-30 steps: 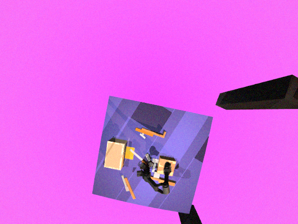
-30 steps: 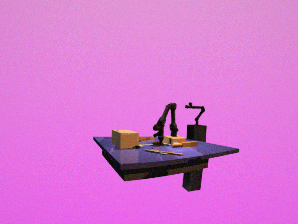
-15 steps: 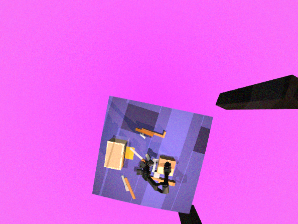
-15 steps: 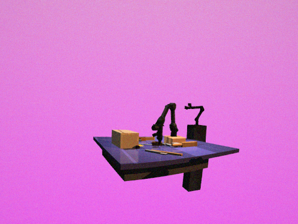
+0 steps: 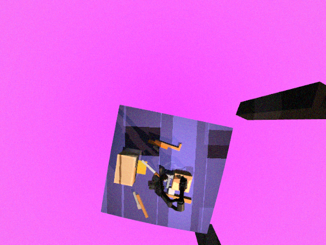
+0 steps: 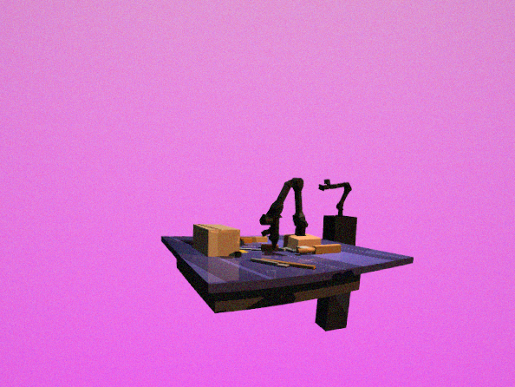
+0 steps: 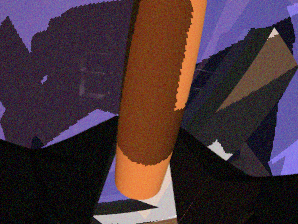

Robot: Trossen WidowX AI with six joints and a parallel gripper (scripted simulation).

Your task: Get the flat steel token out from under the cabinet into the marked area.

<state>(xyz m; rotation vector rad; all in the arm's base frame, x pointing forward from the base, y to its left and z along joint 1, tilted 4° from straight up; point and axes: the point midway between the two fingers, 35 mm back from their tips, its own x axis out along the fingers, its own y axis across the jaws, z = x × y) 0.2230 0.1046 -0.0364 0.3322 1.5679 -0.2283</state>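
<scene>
My gripper tip is 2 cm past the grey bar and 4 cm to the left of it. Also, from my gripper tip: small white piece: 17 cm ahead, 28 cm to the right; orange block: 24 cm behind, 14 cm to the left, 1 cm above; orange bar: 17 cm ahead, 34 cm to the right.
</scene>
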